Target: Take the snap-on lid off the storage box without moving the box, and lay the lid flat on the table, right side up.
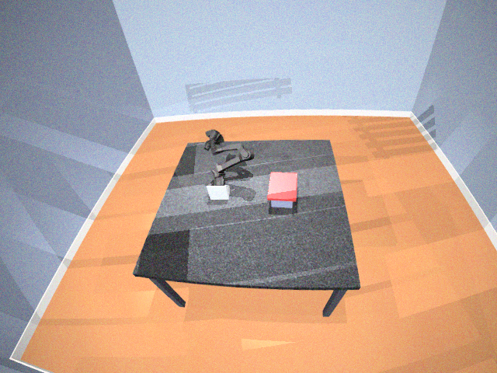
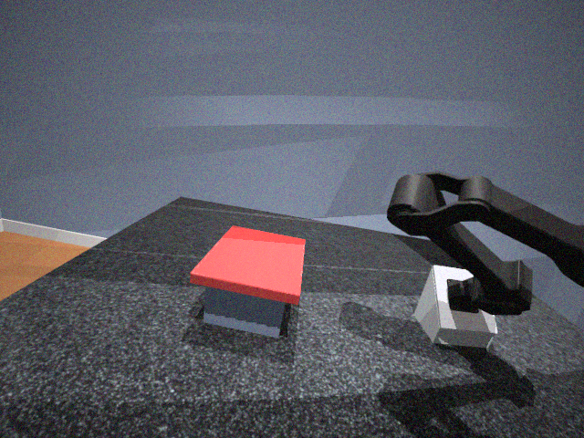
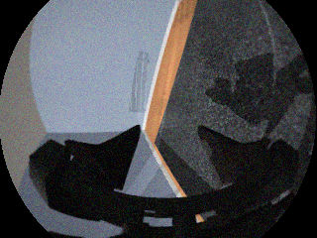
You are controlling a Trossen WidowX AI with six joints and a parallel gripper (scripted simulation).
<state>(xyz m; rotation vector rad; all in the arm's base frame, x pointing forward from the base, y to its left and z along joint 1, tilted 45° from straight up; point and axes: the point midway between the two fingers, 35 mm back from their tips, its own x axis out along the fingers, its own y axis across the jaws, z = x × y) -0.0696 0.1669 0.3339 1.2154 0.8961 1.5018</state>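
Now: the red lid 500 mm ahead of my gripper tip, 410 mm to the right of it and 90 mm below it. Also, from my gripper tip: grey-blue storage box: 500 mm ahead, 410 mm to the right, 140 mm below.
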